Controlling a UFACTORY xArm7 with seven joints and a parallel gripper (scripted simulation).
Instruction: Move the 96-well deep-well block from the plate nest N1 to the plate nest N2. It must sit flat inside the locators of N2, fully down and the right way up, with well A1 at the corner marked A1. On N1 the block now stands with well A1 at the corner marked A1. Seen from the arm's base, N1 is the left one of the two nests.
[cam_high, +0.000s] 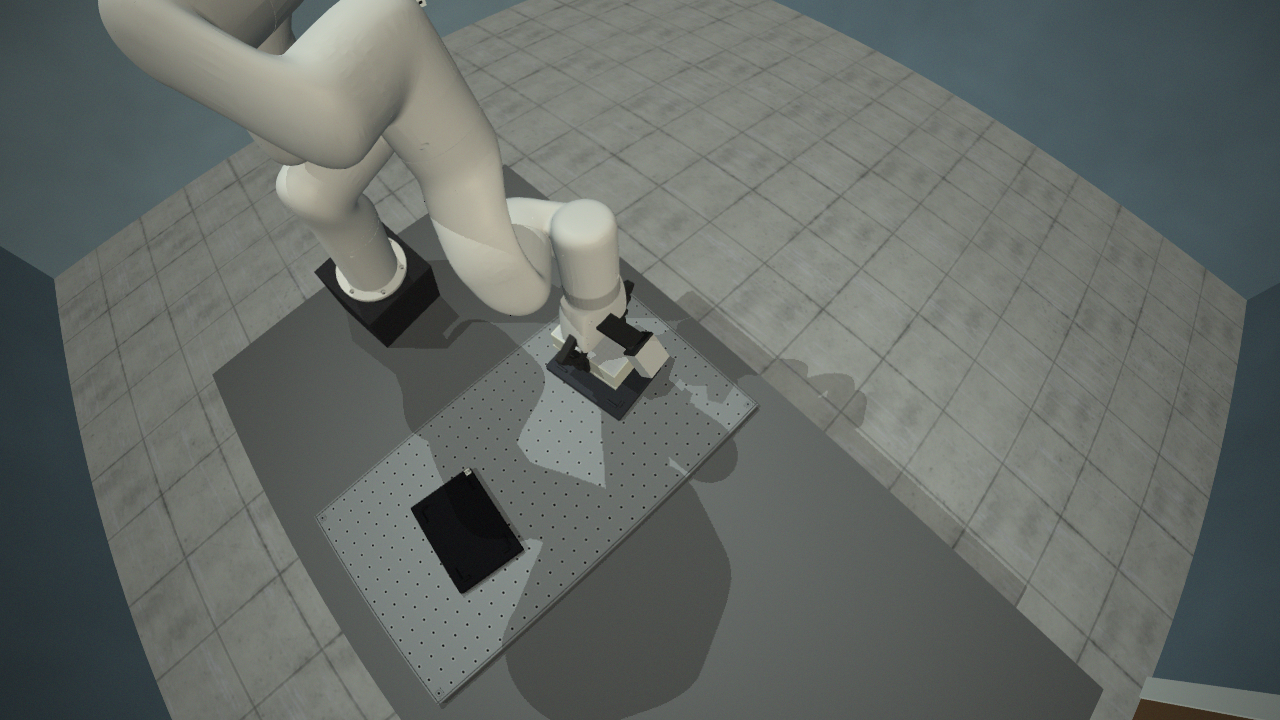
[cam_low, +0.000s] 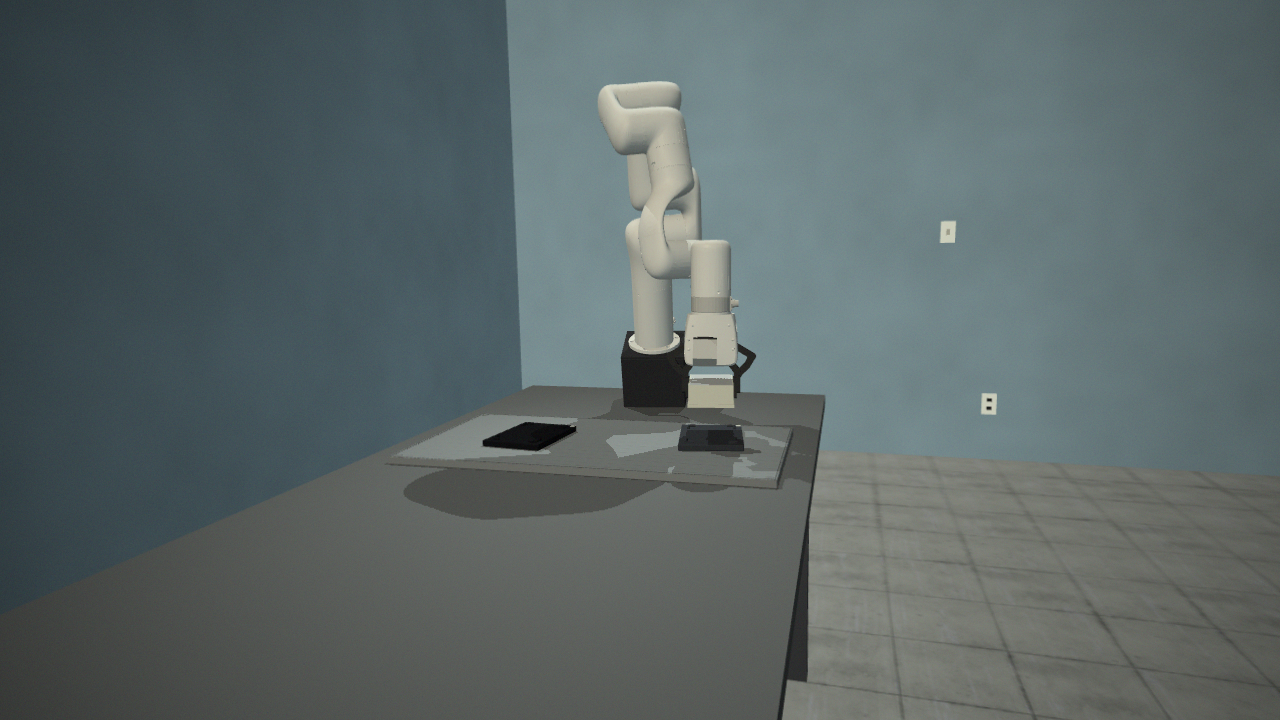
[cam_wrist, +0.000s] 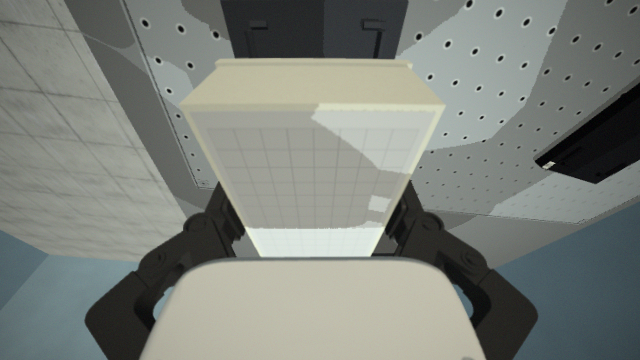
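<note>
Now: the black plate nest N2 33 cm to the right of my hand, 12 cm ahead of it and 9 cm below it. From my hand the other things lie so: dark plate nest N1: 9 cm below; then cream 96-well deep-well block: right at my hand.
</note>
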